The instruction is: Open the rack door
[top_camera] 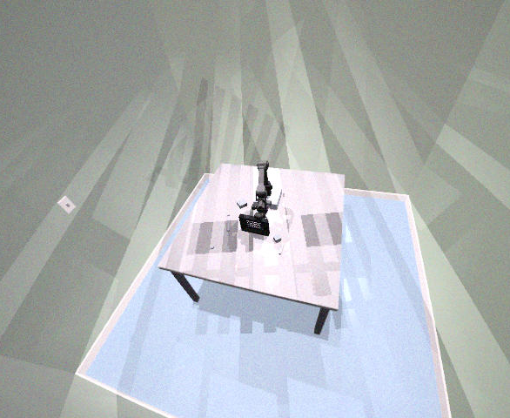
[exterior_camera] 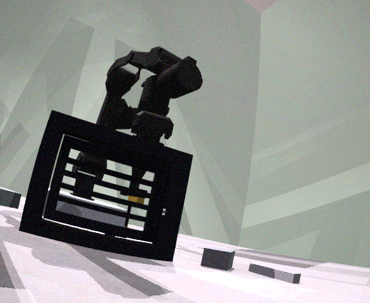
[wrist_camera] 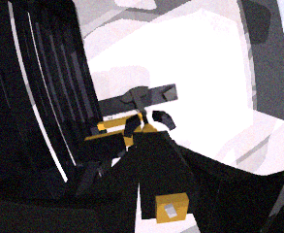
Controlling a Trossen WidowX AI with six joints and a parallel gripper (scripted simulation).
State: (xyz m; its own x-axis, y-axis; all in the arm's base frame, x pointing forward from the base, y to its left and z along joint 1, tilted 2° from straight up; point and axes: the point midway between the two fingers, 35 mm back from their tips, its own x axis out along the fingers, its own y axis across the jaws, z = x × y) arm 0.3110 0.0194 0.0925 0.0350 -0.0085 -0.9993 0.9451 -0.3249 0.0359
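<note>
The upright handle is 1 cm to the right of my gripper tip and 1 cm below it. Also, from my gripper tip: flat bar 21 cm ahead, 15 cm to the left, 11 cm below; then block 12 cm ahead, 11 cm to the left, 10 cm below.
</note>
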